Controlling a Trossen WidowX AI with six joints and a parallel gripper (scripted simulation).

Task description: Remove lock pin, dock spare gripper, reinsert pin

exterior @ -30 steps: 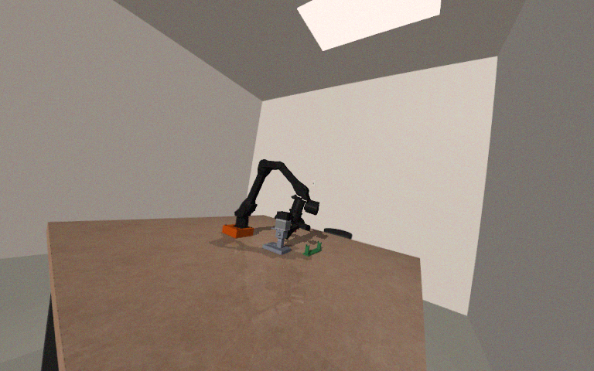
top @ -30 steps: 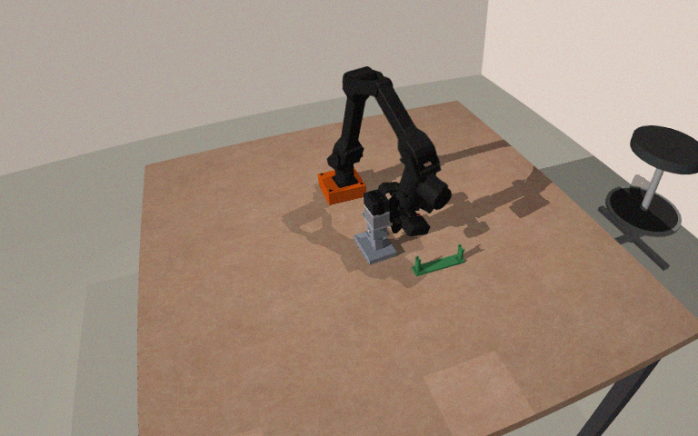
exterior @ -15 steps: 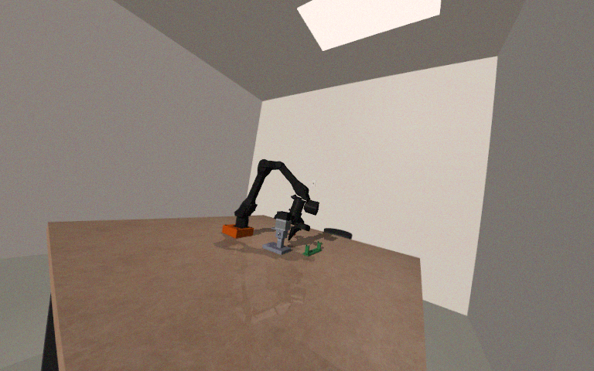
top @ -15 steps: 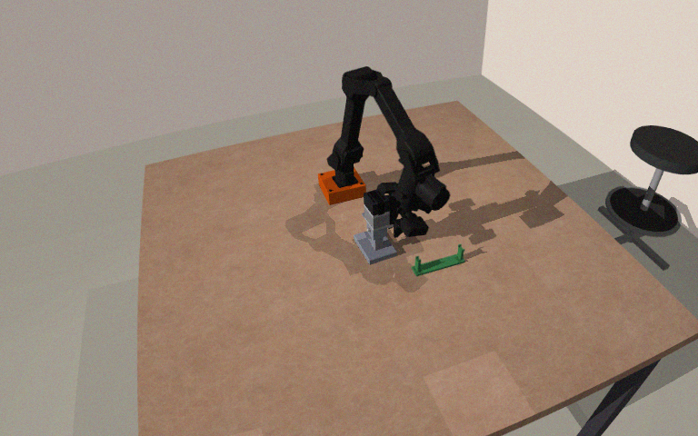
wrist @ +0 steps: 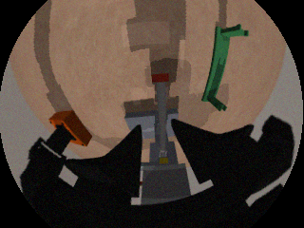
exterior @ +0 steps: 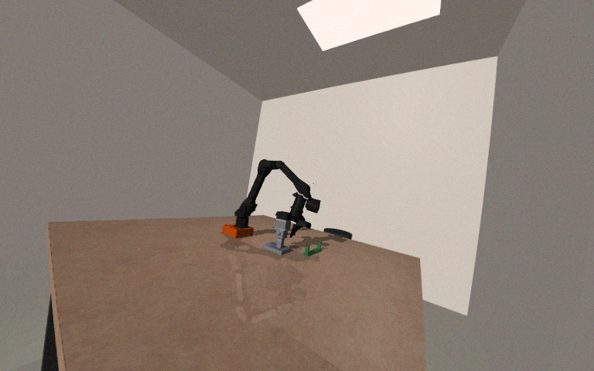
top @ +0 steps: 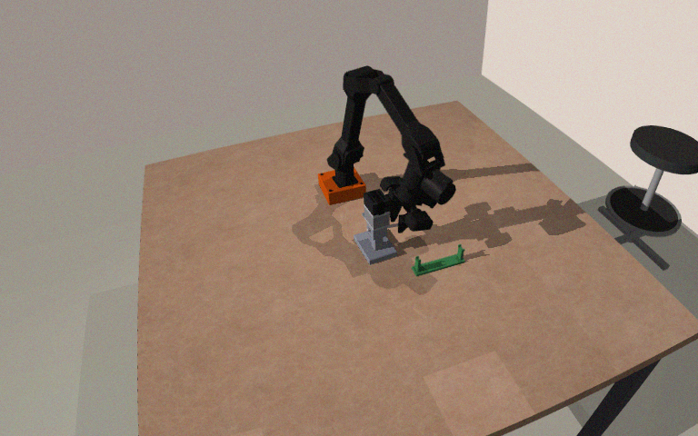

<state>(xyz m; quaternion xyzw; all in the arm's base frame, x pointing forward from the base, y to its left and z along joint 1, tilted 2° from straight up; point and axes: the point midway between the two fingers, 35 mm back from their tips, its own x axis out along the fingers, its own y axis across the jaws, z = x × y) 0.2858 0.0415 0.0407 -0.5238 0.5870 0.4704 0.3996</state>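
The grey mount is 6 cm to the right of my gripper tip and 1 cm below it. Also, from my gripper tip: spare gripper 6 cm to the right, 7 cm above; green cradle 12 cm ahead, 6 cm to the left, 3 cm below.
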